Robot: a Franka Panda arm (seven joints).
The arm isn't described. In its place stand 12 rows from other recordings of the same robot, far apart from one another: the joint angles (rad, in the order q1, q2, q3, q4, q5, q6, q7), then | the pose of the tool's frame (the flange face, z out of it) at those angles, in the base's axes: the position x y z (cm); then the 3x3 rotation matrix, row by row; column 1 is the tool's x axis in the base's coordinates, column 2 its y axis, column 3 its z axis.
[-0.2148 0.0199 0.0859 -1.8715 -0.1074 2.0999 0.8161] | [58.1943, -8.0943, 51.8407], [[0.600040, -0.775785, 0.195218], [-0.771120, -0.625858, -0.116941], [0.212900, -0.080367, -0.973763]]
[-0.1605 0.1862 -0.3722 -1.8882 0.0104 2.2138 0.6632] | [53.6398, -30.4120, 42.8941], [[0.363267, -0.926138, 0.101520], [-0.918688, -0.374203, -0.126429], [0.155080, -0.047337, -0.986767]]
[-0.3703 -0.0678 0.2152 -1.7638 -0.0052 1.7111 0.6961] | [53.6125, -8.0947, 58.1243], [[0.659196, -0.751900, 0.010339], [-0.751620, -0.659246, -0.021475], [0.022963, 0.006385, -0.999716]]
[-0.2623 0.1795 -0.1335 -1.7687 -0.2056 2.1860 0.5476] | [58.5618, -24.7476, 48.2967], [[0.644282, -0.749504, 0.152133], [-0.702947, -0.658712, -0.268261], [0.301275, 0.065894, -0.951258]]
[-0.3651 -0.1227 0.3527 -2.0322 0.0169 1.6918 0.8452] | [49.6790, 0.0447, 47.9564], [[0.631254, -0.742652, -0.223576], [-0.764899, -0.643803, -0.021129], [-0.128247, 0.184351, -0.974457]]
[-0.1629 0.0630 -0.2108 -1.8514 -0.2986 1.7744 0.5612] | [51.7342, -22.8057, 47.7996], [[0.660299, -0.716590, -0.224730], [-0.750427, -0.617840, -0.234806], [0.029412, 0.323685, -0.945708]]
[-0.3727 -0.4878 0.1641 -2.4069 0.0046 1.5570 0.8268] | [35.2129, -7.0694, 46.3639], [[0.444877, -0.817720, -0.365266], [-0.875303, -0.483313, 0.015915], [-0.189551, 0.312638, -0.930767]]
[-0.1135 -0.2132 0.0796 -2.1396 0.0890 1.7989 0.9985] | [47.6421, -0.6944, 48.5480], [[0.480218, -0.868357, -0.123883], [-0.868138, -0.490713, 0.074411], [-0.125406, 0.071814, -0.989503]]
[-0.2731 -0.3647 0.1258 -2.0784 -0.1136 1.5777 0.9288] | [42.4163, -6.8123, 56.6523], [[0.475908, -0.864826, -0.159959], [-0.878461, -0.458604, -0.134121], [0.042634, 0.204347, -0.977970]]
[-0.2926 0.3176 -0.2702 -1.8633 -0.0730 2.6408 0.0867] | [57.0771, -34.0582, 40.4930], [[0.766972, -0.550168, 0.330256], [-0.452064, -0.828539, -0.330396], [0.455403, 0.104107, -0.884177]]
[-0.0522 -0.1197 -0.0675 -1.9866 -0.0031 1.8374 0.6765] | [51.6495, -6.3585, 51.3754], [[0.700090, -0.713467, -0.028951], [-0.713567, -0.700535, 0.008564], [-0.026392, 0.014663, -0.999544]]
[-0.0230 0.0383 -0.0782 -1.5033 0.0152 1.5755 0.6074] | [56.4862, -5.4790, 63.5400], [[0.759098, -0.650031, 0.035066], [-0.650639, -0.759337, 0.008714], [0.020963, -0.029430, -0.999347]]
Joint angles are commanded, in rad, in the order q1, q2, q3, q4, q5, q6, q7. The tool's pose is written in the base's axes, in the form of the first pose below.
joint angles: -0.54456 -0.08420 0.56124 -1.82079 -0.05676 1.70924 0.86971
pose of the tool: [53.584, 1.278, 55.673], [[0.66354, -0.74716, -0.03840], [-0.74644, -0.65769, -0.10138], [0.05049, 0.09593, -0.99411]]
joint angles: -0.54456 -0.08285 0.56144 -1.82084 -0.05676 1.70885 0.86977
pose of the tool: [53.605, 1.273, 55.606], [[0.66369, -0.74694, -0.03998], [-0.74641, -0.65783, -0.10071], [0.04893, 0.09668, -0.99411]]
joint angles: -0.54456 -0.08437 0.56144 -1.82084 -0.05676 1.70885 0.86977
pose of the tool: [53.576, 1.290, 55.675], [[0.66363, -0.74706, -0.03868], [-0.74637, -0.65775, -0.10149], [0.05038, 0.09623, -0.99408]]
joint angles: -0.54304 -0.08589 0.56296 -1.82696 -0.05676 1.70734 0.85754
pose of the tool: [53.467, 1.457, 55.436], [[0.67494, -0.73652, -0.04476], [-0.73646, -0.66865, -0.10264], [0.04567, 0.10224, -0.99371]]
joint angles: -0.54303 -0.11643 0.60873 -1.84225 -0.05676 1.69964 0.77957
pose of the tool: [52.573, 4.255, 55.850], [[0.75938, -0.64948, -0.03892], [-0.64856, -0.75082, -0.12506], [0.05200, 0.12021, -0.99139]]
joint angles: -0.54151 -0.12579 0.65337 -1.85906 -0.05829 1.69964 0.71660
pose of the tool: [52.043, 6.778, 55.277], [[0.82536, -0.56287, -0.04424], [-0.56302, -0.81464, -0.13919], [0.04230, 0.13979, -0.98928]]
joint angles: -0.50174 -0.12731 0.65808 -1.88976 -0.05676 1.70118 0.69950
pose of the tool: [51.366, 8.967, 53.884], [[0.85798, -0.50943, -0.06594], [-0.51337, -0.84583, -0.14500], [0.01809, 0.15826, -0.98723]]
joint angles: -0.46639 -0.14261 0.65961 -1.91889 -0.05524 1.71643 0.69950
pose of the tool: [50.568, 10.885, 53.245], [[0.87601, -0.47842, -0.06103], [-0.48181, -0.86242, -0.15521], [0.02162, 0.16537, -0.98599]]
